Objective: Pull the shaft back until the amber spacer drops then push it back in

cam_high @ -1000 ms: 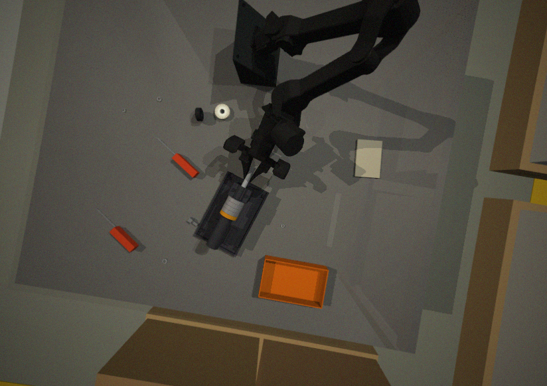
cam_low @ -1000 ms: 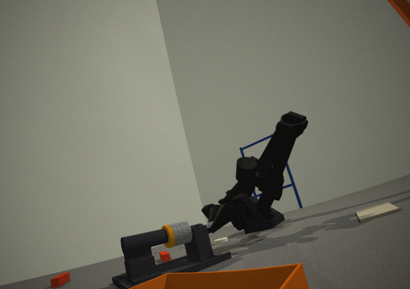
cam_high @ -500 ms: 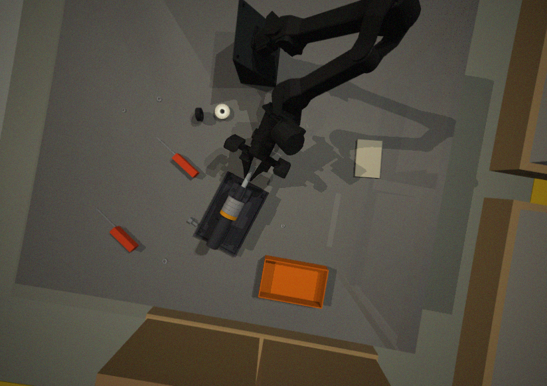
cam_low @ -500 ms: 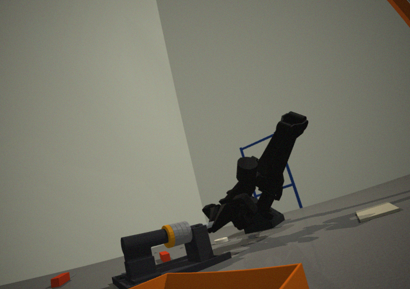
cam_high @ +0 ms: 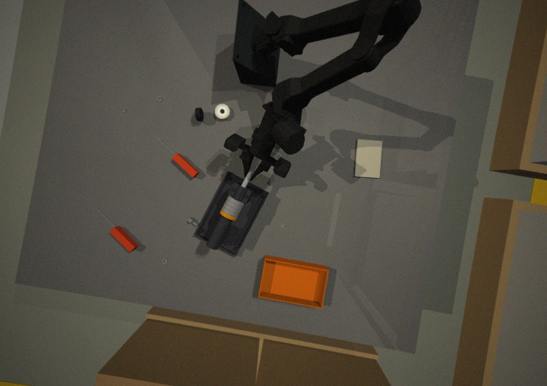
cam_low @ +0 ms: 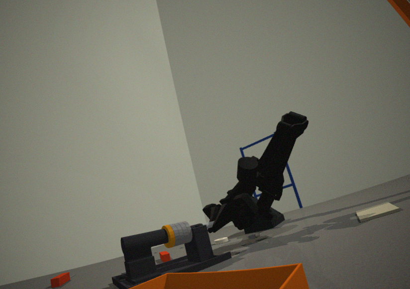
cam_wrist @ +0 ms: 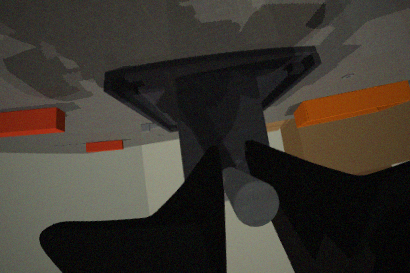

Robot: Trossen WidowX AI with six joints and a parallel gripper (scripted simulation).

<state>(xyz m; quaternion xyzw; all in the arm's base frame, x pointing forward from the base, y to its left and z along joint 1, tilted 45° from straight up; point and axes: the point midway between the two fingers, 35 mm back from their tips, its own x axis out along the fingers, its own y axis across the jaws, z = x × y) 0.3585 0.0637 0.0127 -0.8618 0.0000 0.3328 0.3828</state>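
My gripper tip is now 50 mm short of the shaft, 10 mm to the left of it and 20 mm below it. Round my gripper tip: orange tray: 290 mm ahead, 200 mm to the left, 50 mm below; black ring: 160 mm behind, 200 mm to the right, 40 mm below; amber spacer: 110 mm ahead, 30 mm to the right, 20 mm above.
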